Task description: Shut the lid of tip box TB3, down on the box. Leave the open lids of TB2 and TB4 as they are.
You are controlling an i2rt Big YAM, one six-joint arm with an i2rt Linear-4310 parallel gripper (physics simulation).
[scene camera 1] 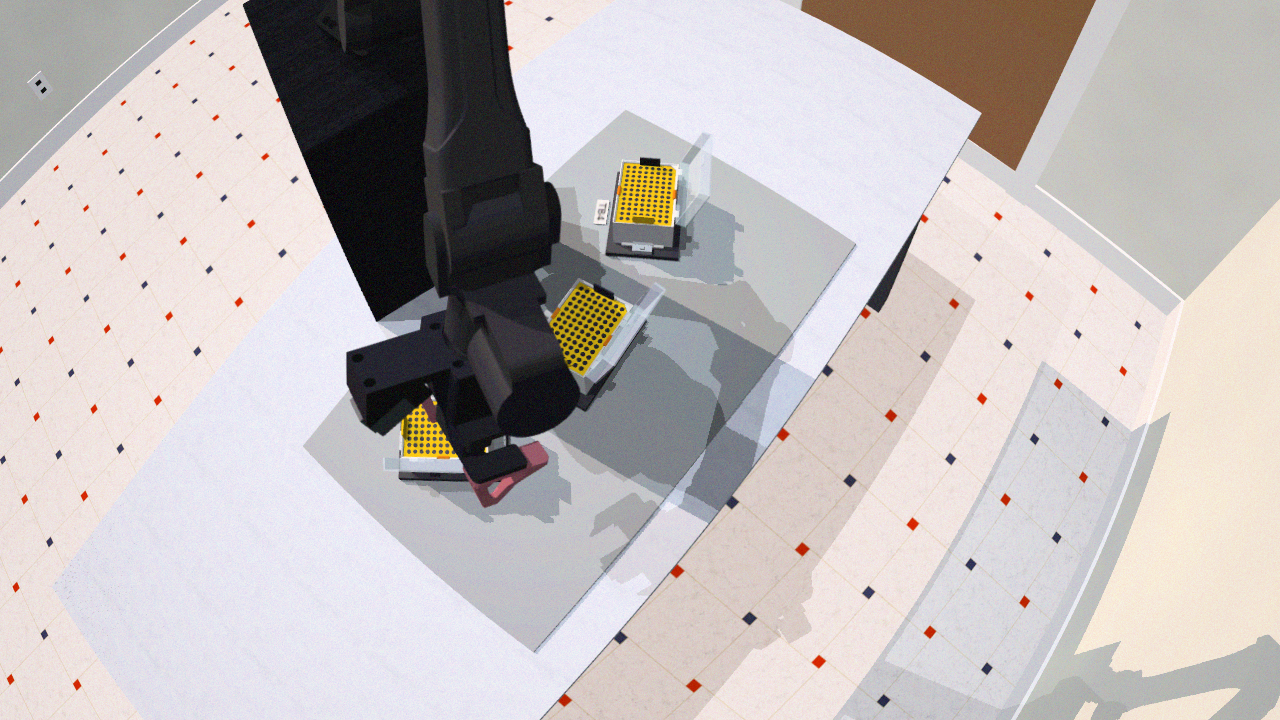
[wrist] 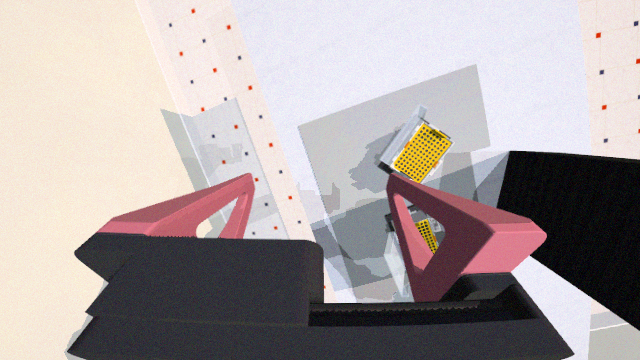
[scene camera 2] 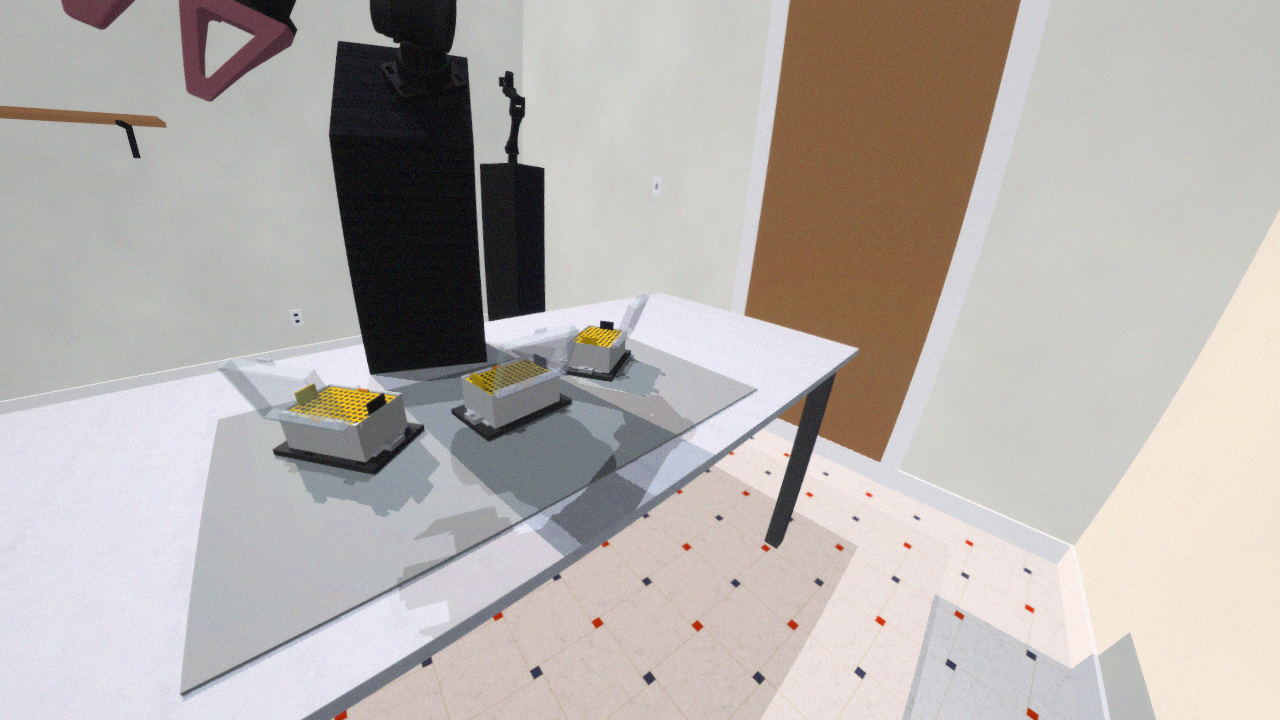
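Where they show: gripper, between the fingertips: [scene camera 1: 462, 461] [wrist: 320, 180] [scene camera 2: 152, 67]; arm's base, origin of its link: [scene camera 1: 370, 2] [scene camera 2: 425, 81].
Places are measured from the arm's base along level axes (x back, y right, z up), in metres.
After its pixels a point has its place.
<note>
Three tip boxes with yellow perforated tops stand on the mat, each with its clear lid open. The far box [scene camera 1: 646, 192] [scene camera 2: 599, 356] @[x -0.340, y -0.069, z -0.474 m] has a tag [scene camera 1: 601, 212] @[x -0.240, y -0.108, z -0.512 m] that seems to read TB4; its lid [scene camera 1: 698, 179] @[x -0.376, y -0.139, z -0.414 m] [scene camera 2: 636, 313] @[x -0.395, y -0.104, z -0.388 m] stands up. The middle box [scene camera 1: 586, 331] @[x -0.298, y 0.118, z -0.456 m] [scene camera 2: 514, 402] [wrist: 426, 232] @[x -0.258, y 0.130, z -0.457 m] has a raised lid [scene camera 1: 635, 324] @[x -0.368, y 0.135, z -0.370 m] [wrist: 395, 260] @[x -0.357, y 0.132, z -0.418 m]. The near box [scene camera 1: 427, 434] @[x -0.146, y 0.319, z -0.456 m] [scene camera 2: 340, 437] [wrist: 422, 152] @[x -0.160, y 0.307, z -0.457 m] has its lid [scene camera 2: 268, 383] @[x -0.198, y 0.383, z -0.385 m] [wrist: 404, 134] @[x -0.190, y 0.379, z -0.369 m] tilted outward. Their tags are not readable, so which is TB3 I cannot tell. My gripper [scene camera 1: 467, 454] @[x -0.306, y 0.429, z -0.129 m] [scene camera 2: 150, 58] @[x -0.306, y 0.429, z -0.129 m] [wrist: 320, 180] @[x -0.306, y 0.429, z -0.129 m] is open, empty and high above the boxes.
The grey mat [scene camera 1: 501, 573] @[x -0.287, y 0.453, z -0.514 m] [scene camera 2: 268, 573] @[x -0.303, y 0.464, z -0.514 m] [wrist: 350, 125] @[x -0.250, y 0.458, z -0.513 m] lies on the white table [scene camera 1: 223, 537] @[x 0.147, y 0.580, z -0.516 m] [scene camera 2: 71, 501] @[x -0.007, y 0.554, z -0.517 m] [wrist: 350, 60] @[x -0.156, y 0.583, z -0.516 m]. The arm's black pedestal [scene camera 1: 358, 179] @[x -0.007, y 0.121, z -0.206 m] [scene camera 2: 411, 241] @[x -0.040, y 0.083, z -0.275 m] [wrist: 575, 210] @[x -0.031, y 0.093, z -0.344 m] stands at the table's back edge. The arm hides parts of the near and middle boxes in scene camera 1.
</note>
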